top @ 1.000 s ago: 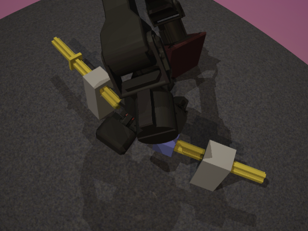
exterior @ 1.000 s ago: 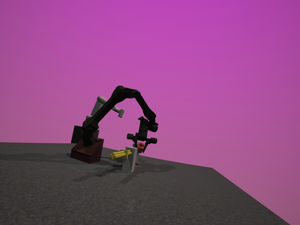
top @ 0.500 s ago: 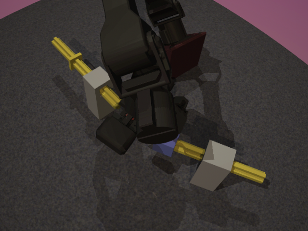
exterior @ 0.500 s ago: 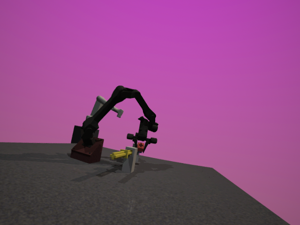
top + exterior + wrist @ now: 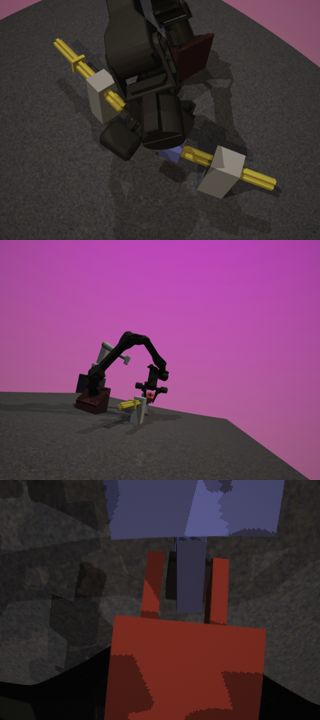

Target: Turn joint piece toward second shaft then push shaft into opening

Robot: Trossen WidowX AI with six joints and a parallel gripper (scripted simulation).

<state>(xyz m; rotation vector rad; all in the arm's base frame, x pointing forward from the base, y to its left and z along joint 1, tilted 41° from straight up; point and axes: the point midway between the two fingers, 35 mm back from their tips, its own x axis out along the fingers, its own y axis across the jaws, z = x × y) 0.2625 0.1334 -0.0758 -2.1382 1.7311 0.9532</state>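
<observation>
My gripper tip is 3 cm below the red joint piece, 2 cm to the right of it and 1 cm past it.
</observation>
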